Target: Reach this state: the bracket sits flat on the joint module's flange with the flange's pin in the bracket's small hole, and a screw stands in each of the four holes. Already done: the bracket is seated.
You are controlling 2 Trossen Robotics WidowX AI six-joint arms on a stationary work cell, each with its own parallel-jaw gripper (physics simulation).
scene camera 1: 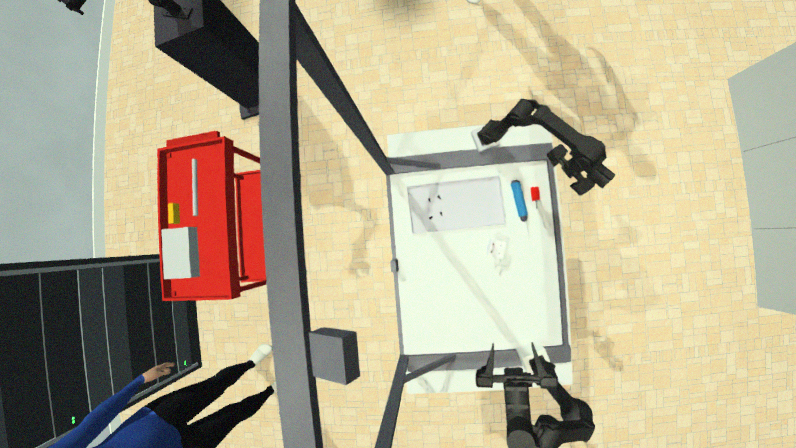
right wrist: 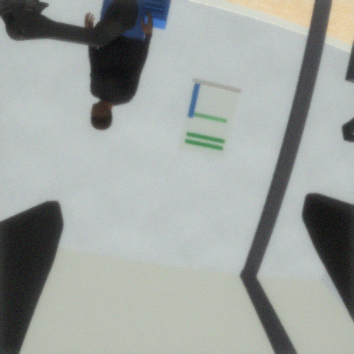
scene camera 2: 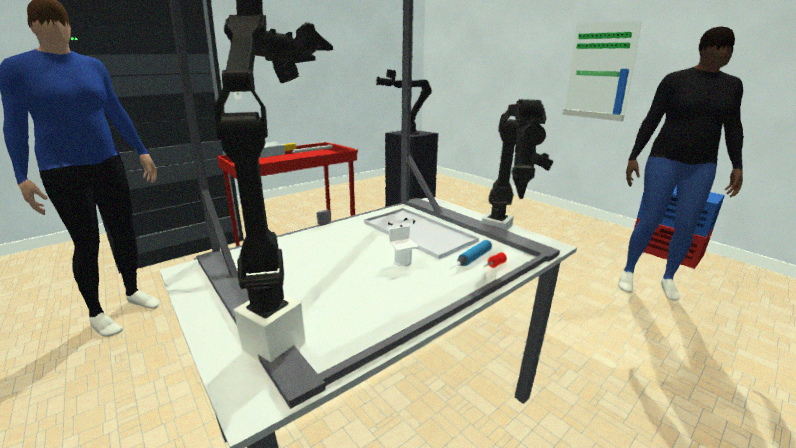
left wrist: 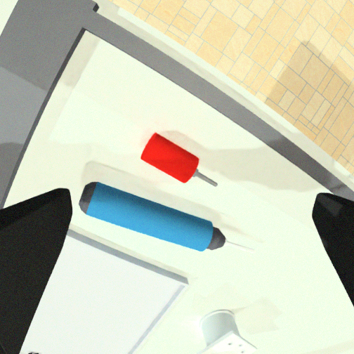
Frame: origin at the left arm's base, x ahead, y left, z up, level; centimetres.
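Seen in the pictures: left gripper, fingertip midpoint: point(scene camera 1: 562, 175) point(scene camera 2: 521, 196); right gripper, fingertip midpoint: point(scene camera 1: 512, 342) point(scene camera 2: 323, 53); left arm's base at its link origin: point(scene camera 1: 486, 136) point(scene camera 2: 497, 217); right arm's base at its link origin: point(scene camera 2: 267, 306).
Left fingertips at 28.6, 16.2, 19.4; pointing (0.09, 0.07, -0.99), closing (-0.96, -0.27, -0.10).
Observation:
Offsets run from my left fingertips to a thing's top centre, as dx, dy, dz. "spot": to the spot under its first point. Level surfaces: height alone.
The white bracket point(scene camera 1: 499, 248) point(scene camera 2: 399, 234) point(left wrist: 231, 345) sits on the white joint module {+19.1, -29.9, -17.1} point(scene camera 2: 403, 257) point(left wrist: 216, 321); its plate shows small holes, with no screw visible standing in them. Several small dark screws {-10.5, -45.0, -22.0} point(scene camera 1: 438, 197) point(scene camera 2: 410, 222) are on the pale tray {-4.8, -39.2, -21.9} point(scene camera 1: 473, 205) point(scene camera 2: 445, 240) point(left wrist: 95, 290). A blue screwdriver {spot: +3.1, -12.6, -19.5} point(scene camera 1: 519, 200) point(scene camera 2: 475, 252) point(left wrist: 150, 216) and a red one {+4.5, -4.6, -20.1} point(scene camera 1: 535, 193) point(scene camera 2: 496, 259) point(left wrist: 170, 157) lie beside the tray. My left gripper point(scene camera 2: 520, 192) point(left wrist: 196, 203) is open and empty, high, pointing down toward the tools. My right gripper point(scene camera 1: 513, 345) point(right wrist: 184, 209) is open and empty, raised, facing the wall.
A dark frame point(scene camera 1: 464, 156) point(left wrist: 145, 57) borders the white table {dz -23.5} point(scene camera 1: 456, 311) point(scene camera 2: 328, 328). A dark upright post point(scene camera 2: 407, 100) point(right wrist: 290, 150) rises at the table's far side. A red cart point(scene camera 1: 228, 222) point(scene camera 2: 286, 162) and two people stand beyond the table.

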